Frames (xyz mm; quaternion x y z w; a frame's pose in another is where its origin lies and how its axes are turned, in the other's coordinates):
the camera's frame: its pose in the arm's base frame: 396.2 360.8 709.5 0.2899 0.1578 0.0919 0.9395
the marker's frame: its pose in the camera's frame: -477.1 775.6 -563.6 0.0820 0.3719 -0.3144 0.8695
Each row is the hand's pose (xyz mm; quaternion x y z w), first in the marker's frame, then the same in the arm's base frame.
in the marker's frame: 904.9 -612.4 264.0 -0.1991 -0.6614 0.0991 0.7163
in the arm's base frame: -118.9 593.8 -124.0 0.0020 -0.0859 -0.0565 0.9947
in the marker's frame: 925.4 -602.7 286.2 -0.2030 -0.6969 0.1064 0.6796
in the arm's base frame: -90.0 592.7 -137.0 -0.0100 -0.1358 -0.0529 0.9893
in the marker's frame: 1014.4 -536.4 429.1 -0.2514 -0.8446 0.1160 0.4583
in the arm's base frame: 85.9 584.6 -178.5 -0.1134 -0.3746 -0.0268 0.9198
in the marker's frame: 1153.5 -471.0 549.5 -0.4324 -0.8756 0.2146 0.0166
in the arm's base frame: 257.0 592.4 -272.3 -0.3060 -0.6592 0.2001 0.6571
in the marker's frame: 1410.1 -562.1 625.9 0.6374 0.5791 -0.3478 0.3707
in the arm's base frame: 351.1 502.0 -523.2 -0.4438 -0.6675 0.5412 0.2543
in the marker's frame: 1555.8 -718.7 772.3 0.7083 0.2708 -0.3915 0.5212
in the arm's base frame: 441.1 308.3 -670.1 0.4721 0.5224 -0.7099 0.0184
